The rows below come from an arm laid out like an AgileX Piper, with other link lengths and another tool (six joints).
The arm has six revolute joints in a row. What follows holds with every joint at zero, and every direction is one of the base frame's.
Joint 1 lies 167.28 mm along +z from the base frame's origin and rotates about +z.
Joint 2 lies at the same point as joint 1 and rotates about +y.
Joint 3 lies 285.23 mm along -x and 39 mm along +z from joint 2 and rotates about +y.
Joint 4 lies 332.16 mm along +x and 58.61 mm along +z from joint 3 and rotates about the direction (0.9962, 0, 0.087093).
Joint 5 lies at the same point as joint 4 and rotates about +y.
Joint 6 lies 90.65 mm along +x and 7.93 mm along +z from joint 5 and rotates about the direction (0.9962, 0, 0.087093).
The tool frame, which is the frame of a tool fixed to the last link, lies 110.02 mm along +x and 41 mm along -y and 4.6 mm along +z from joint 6; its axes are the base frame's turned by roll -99.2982, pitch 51.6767 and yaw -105.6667 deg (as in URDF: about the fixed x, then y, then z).
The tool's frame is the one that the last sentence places.
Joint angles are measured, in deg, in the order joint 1, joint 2, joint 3, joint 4, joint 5, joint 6. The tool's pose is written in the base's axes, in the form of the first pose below.
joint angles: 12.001, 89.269, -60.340, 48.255, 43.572, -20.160
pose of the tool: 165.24, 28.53, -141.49, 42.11, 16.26, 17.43
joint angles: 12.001, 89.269, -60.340, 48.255, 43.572, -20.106
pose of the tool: 165.19, 28.52, -141.55, 42.11, 16.26, 17.43
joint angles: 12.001, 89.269, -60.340, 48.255, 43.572, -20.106
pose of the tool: 165.19, 28.52, -141.55, 42.11, 16.26, 17.43
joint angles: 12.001, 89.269, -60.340, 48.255, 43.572, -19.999
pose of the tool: 165.11, 28.49, -141.66, 42.10, 16.26, 17.43
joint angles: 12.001, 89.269, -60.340, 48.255, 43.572, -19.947
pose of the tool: 165.08, 28.48, -141.72, 42.10, 16.26, 17.43
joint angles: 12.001, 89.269, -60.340, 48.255, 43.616, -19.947
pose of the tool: 165.05, 28.46, -141.70, 42.08, 16.27, 17.42
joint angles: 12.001, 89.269, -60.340, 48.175, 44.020, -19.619
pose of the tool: 164.62, 28.16, -141.83, 41.93, 16.31, 17.38
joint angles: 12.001, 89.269, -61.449, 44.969, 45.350, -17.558
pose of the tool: 165.80, 26.67, -140.62, 41.88, 15.91, 17.67
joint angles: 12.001, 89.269, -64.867, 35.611, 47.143, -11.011
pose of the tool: 170.51, 23.24, -139.18, 42.54, 14.27, 18.89
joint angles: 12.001, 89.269, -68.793, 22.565, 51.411, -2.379
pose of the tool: 176.52, 16.65, -138.39, 42.75, 11.44, 20.21
